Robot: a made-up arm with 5 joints.
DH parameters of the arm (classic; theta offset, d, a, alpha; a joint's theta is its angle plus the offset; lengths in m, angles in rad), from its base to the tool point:
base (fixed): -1.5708 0.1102 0 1.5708
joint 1: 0 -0.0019 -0.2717 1.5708
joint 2: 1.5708 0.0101 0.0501 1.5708
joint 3: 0 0.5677 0.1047 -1.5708
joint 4: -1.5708 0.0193 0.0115 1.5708
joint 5: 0 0.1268 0.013 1.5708
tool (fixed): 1.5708 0.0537 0 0
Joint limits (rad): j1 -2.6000..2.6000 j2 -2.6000..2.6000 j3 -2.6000..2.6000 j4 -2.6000..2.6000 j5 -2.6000..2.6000
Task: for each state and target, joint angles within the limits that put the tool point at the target. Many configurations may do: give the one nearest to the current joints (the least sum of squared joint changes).
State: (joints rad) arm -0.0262 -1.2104 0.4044 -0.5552 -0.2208
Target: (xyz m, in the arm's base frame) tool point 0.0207 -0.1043 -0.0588
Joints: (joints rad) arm -0.9839 -0.2587 0.6650 -1.0239 -0.4488
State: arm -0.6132 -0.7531 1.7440 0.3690 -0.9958
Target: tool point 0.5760 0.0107 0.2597
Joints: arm -1.4064 -1.4763 1.6202 0.3555 -1.1054
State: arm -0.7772 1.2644 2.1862 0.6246 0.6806
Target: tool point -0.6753 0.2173 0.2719
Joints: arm -0.7691 1.4879 2.1809 0.4965 0.6257
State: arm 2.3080 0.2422 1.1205 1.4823 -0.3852
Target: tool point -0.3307 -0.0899 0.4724
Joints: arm 1.7343 0.3197 1.3099 1.7596 -0.0177
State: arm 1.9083 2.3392 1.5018 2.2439 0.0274
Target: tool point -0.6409 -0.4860 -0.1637
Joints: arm 2.3407 1.8016 1.4115 1.8012 -0.0344
